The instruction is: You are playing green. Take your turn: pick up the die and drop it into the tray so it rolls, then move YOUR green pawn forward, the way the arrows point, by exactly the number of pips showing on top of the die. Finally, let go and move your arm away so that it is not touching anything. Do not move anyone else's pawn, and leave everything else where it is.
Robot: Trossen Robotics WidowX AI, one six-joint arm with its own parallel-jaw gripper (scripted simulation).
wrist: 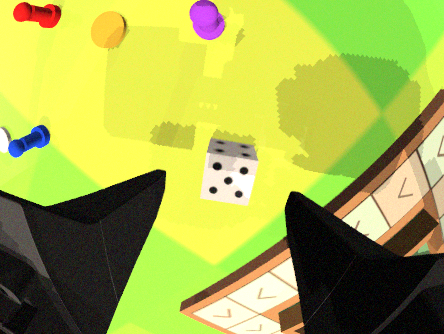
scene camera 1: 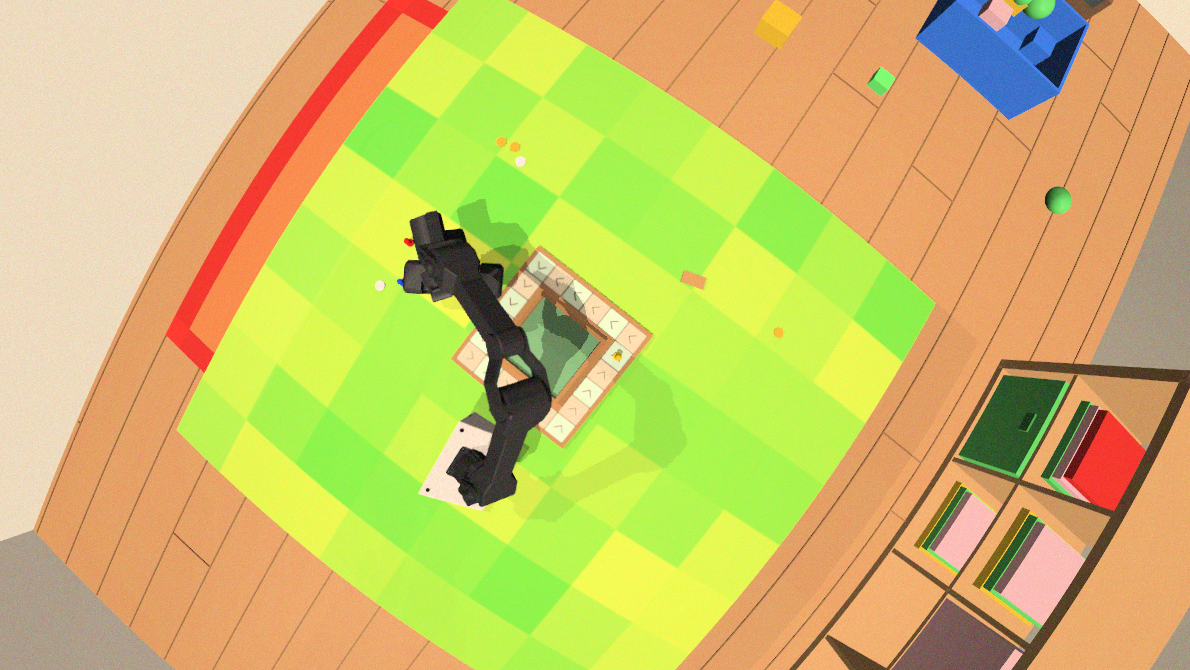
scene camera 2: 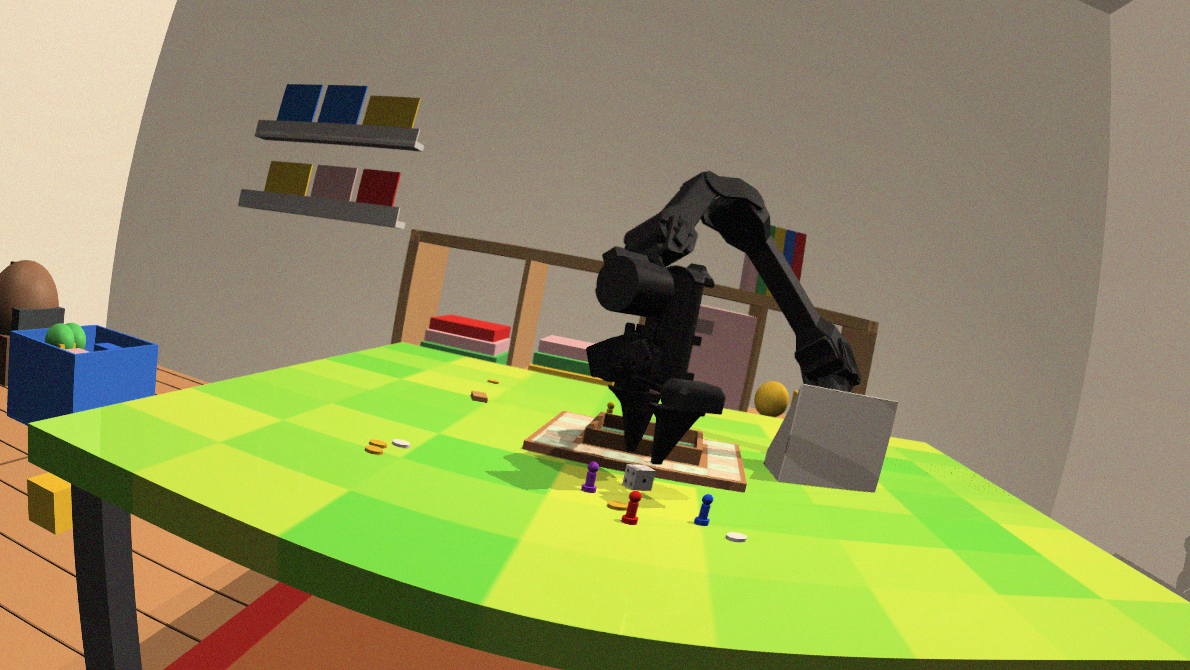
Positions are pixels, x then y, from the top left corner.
Labels:
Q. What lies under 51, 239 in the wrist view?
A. My gripper.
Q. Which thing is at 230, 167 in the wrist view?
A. A white die.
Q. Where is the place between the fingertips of my gripper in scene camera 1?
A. At 461, 282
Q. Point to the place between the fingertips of my gripper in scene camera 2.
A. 642, 457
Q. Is my gripper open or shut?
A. Open.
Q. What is my gripper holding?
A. Nothing.

